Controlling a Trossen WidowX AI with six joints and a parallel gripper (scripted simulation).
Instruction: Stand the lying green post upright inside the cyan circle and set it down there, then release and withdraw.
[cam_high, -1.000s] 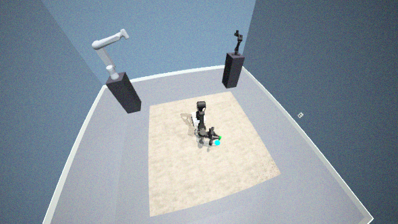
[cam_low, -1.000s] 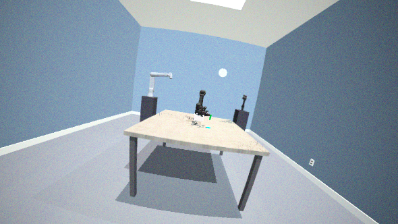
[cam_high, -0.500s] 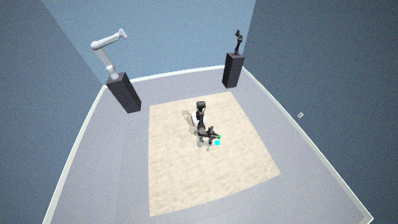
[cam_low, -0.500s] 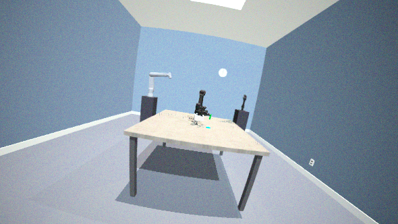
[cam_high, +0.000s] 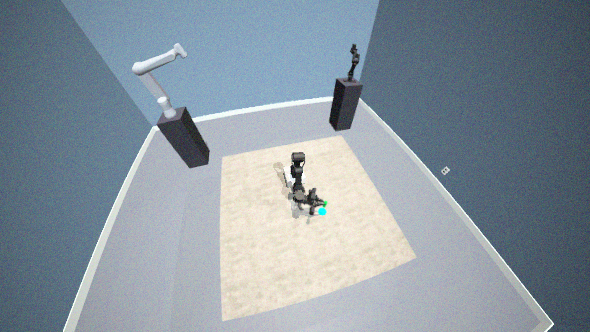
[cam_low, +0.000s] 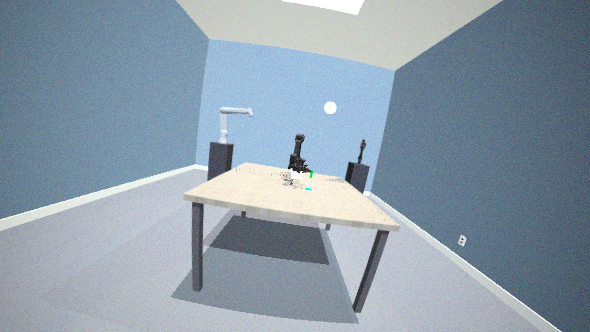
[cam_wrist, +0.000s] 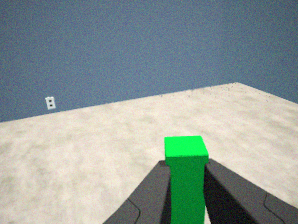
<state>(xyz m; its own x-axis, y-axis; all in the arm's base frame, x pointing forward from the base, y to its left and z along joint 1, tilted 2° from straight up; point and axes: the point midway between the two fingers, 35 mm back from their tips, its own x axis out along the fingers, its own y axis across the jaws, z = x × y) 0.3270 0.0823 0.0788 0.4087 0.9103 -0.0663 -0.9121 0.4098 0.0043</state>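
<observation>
Right now my gripper tip is 160 mm above the cyan patch. Round my gripper tip: green post: 20 mm below.
</observation>
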